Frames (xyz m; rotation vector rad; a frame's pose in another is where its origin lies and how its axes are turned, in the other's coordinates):
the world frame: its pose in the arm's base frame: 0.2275 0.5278 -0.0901 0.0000 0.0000 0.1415
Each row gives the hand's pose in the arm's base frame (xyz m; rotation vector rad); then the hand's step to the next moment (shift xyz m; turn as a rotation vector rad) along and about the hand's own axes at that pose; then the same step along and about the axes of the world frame.
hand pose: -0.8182 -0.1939 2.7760 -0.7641 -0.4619 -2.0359
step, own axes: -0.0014 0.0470 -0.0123 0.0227 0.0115 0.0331
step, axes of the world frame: 0.0312 -0.0363 -0.0085 0.0113 -0.0025 0.0401
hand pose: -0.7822 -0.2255 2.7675 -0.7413 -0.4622 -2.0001
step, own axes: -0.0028 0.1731 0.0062 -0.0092 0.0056 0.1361
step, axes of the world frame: 0.1395 -0.1025 0.0075 0.0627 0.0744 0.0958
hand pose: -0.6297 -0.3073 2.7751 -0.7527 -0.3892 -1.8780
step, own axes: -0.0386 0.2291 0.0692 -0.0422 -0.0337 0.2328
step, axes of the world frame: 0.2340 -0.0624 0.0108 0.0807 0.1680 0.1495
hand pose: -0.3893 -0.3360 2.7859 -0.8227 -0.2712 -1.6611
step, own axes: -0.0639 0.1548 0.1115 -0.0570 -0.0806 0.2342
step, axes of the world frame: 0.1961 0.0450 0.0003 0.0423 0.1986 0.1529
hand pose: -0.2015 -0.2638 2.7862 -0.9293 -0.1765 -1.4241
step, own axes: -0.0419 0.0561 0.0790 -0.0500 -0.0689 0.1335
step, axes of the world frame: 0.0841 0.0639 0.0009 0.0028 0.1326 0.0864
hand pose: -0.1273 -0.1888 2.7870 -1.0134 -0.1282 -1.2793
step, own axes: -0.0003 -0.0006 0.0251 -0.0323 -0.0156 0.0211
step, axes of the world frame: 0.0127 0.0158 0.0148 -0.0092 0.0406 0.0018
